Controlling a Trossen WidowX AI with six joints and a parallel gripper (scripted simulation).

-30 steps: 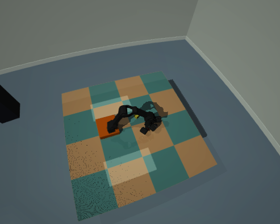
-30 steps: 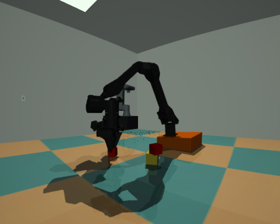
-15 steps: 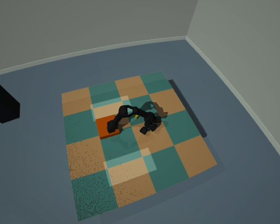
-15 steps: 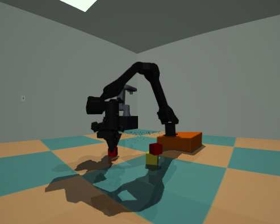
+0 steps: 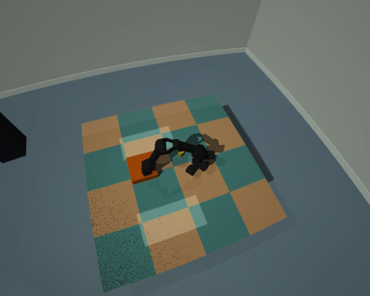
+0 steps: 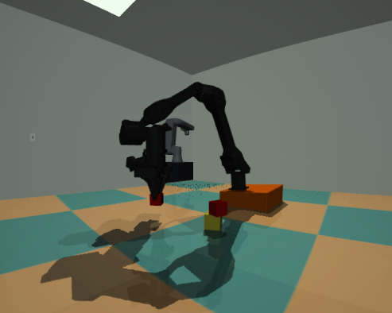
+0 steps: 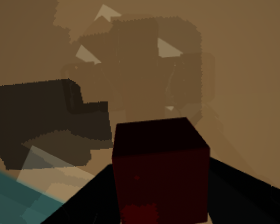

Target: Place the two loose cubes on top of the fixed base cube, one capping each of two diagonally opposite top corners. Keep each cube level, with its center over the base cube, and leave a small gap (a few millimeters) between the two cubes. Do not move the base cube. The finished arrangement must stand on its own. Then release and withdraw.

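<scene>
My gripper tip is 180 mm to the right of the yellow cube, 40 mm above it and 30 mm past it.
</scene>
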